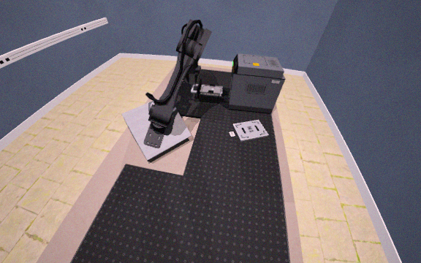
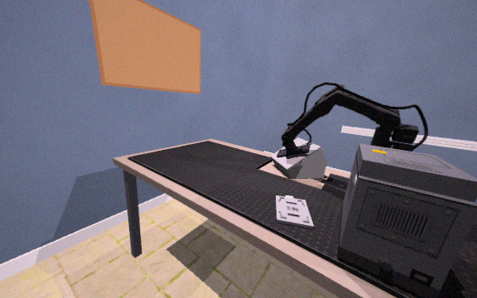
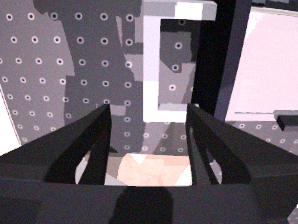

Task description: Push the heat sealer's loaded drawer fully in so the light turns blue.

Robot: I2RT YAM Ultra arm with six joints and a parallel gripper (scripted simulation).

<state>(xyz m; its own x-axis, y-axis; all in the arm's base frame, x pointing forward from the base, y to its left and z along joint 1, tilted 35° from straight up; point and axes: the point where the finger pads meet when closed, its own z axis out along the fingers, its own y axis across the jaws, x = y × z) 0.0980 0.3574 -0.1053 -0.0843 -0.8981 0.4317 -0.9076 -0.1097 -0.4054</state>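
The sealer drawer lies 11 cm ahead of my hand and 6 cm below it. The rest, counted from my hand: white tag 30 cm to the right, 24 cm ahead, 13 cm below.
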